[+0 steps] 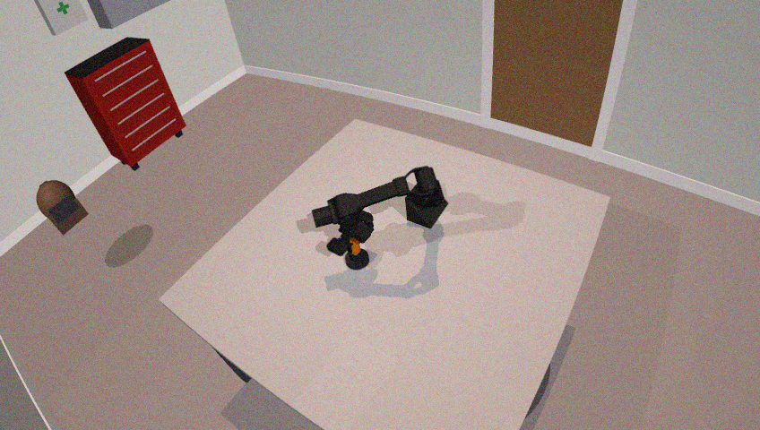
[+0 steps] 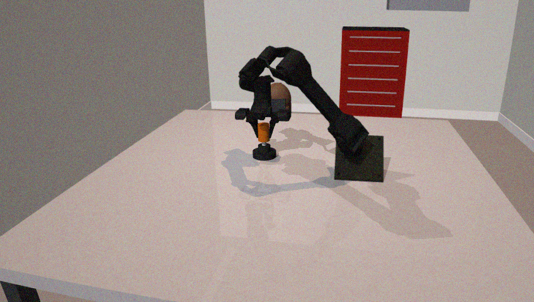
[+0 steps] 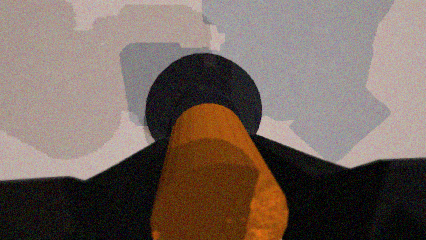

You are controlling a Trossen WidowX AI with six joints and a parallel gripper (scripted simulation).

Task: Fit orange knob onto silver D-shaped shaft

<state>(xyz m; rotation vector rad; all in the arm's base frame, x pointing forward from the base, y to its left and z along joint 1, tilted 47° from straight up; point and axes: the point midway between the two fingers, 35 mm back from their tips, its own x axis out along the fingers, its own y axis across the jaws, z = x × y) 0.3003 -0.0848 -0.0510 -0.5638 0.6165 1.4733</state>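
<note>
My gripper tip is now 4 cm below the orange knob. Round my gripper tip: round black pedestal: 4 cm below.
</note>
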